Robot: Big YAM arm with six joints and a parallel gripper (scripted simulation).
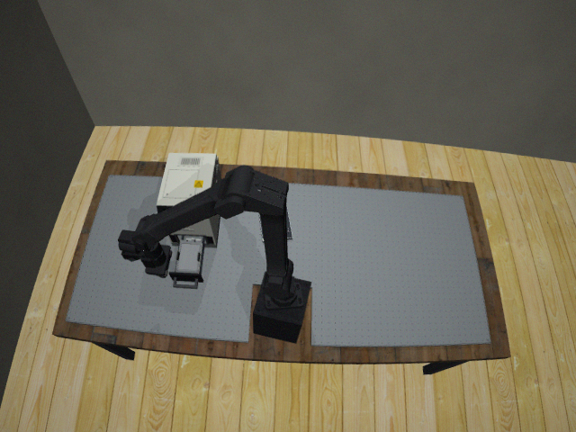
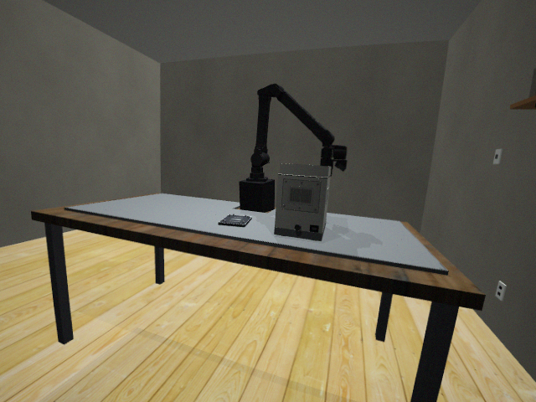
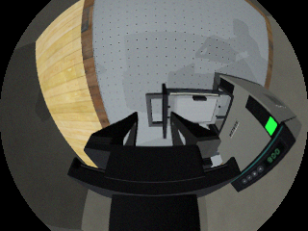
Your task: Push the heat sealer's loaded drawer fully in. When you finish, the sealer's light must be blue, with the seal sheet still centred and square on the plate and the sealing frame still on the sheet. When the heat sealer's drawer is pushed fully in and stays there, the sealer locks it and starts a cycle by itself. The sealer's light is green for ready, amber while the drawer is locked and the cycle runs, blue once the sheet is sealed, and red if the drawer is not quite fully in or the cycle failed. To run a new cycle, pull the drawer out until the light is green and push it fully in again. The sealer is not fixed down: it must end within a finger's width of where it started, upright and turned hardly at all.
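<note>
My gripper is now 11 cm above the sealer drawer, 8 cm short of it and 7 cm to the left of it.
</note>
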